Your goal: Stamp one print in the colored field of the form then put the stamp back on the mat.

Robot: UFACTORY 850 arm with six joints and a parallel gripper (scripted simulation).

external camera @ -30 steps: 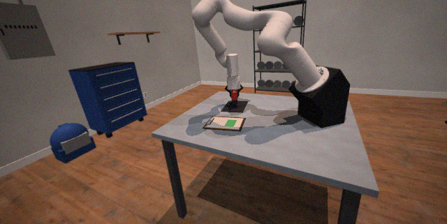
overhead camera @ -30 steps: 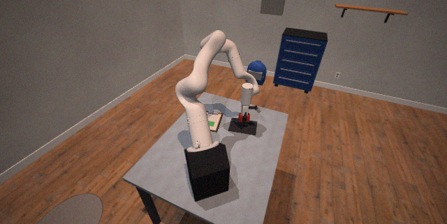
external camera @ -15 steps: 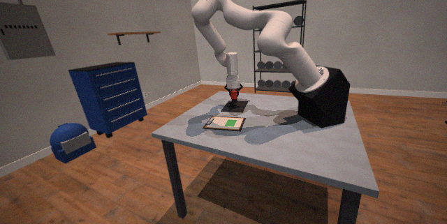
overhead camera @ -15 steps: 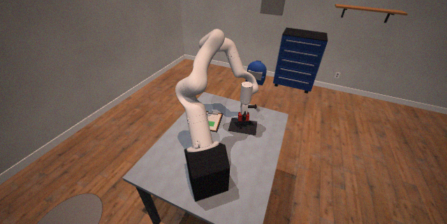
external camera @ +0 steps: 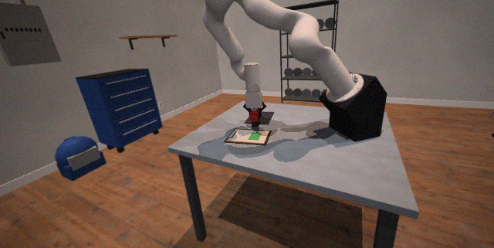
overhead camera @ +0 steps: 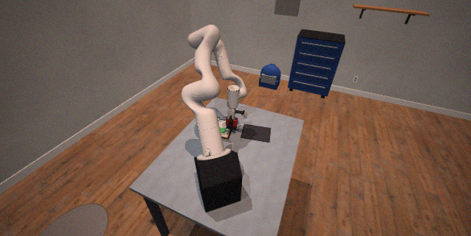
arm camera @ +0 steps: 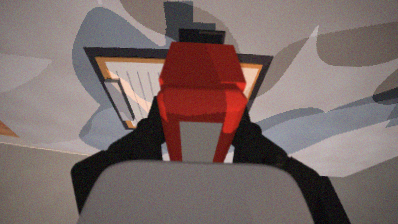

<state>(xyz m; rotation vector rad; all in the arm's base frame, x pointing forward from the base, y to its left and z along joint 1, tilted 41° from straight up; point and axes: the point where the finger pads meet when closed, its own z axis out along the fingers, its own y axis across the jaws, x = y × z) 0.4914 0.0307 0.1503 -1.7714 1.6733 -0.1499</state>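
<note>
Right now my hand is 60 mm short of the mat, 190 mm to the left of it and 100 mm above it. Also, from my hand: clipboard: 40 mm ahead, 100 mm to the left, 100 mm below; then stamp base: 50 mm below; then red stamp: 20 mm below.
</note>
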